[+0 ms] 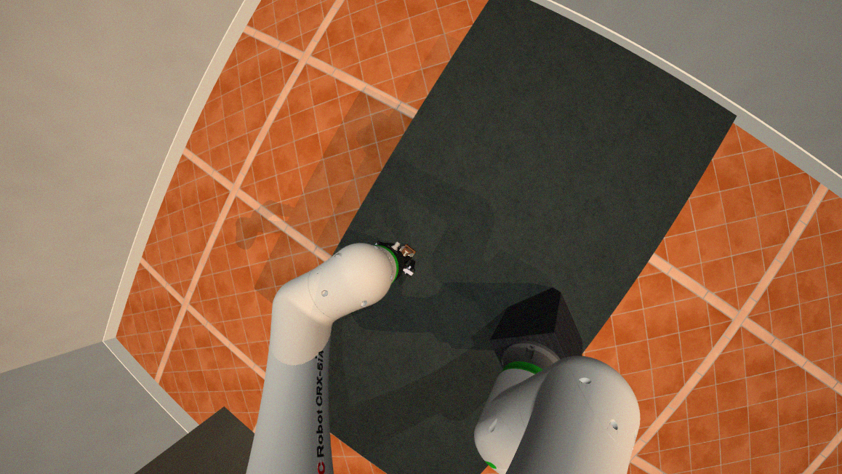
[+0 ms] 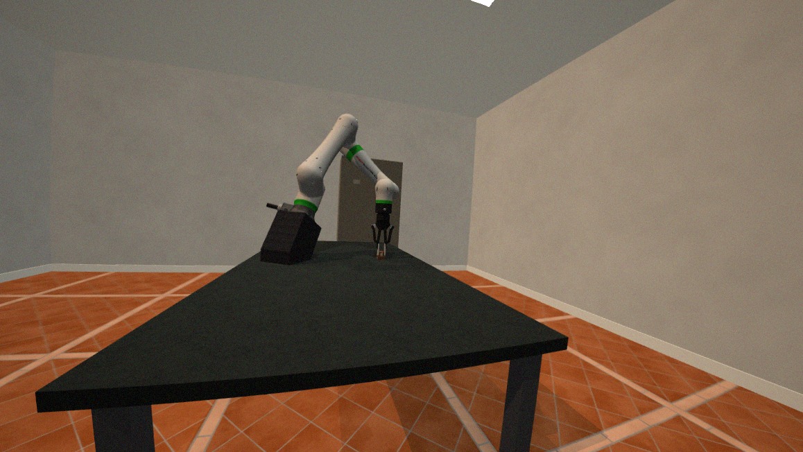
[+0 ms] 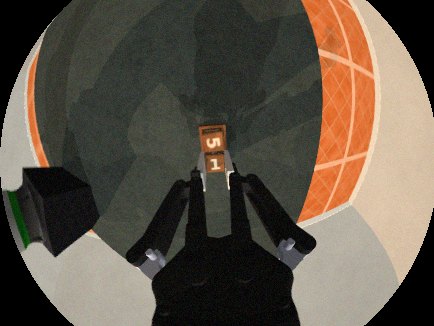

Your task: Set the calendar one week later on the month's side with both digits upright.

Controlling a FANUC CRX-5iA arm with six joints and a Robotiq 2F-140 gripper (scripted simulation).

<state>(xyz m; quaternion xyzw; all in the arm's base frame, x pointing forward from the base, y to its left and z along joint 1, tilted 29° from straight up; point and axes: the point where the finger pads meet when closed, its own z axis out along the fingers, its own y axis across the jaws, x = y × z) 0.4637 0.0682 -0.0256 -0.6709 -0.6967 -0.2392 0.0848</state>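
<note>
Now: hand 3 cm to the right of the brown cube and 3 cm above it. Also, from my hand: brown tray 2 cm to the left, 5 cm below.
</note>
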